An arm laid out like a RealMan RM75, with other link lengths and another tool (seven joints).
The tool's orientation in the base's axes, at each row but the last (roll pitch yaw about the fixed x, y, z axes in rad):
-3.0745 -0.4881 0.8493
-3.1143 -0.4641 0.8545
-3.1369 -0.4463 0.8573
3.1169 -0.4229 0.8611
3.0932 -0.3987 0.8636
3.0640 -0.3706 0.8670
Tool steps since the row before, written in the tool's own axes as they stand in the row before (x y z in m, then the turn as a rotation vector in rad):
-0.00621 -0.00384 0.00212 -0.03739 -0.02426 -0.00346
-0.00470 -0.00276 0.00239 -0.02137 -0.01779 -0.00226
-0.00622 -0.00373 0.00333 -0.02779 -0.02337 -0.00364
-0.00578 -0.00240 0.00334 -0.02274 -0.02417 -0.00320
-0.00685 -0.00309 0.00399 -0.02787 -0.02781 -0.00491
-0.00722 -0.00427 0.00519 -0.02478 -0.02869 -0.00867
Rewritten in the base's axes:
-0.00603 -0.00084 -0.00455 -0.04139 -0.01075 -0.01305
-0.00421 -0.00053 -0.00417 -0.02672 -0.00370 -0.00711
-0.00557 -0.00071 -0.00567 -0.03512 -0.00489 -0.00861
-0.00428 -0.00143 -0.00547 -0.03260 -0.00074 -0.00696
-0.00526 -0.00170 -0.00647 -0.03888 -0.00237 -0.00754
-0.00600 -0.00112 -0.00775 -0.03877 -0.00044 -0.00299

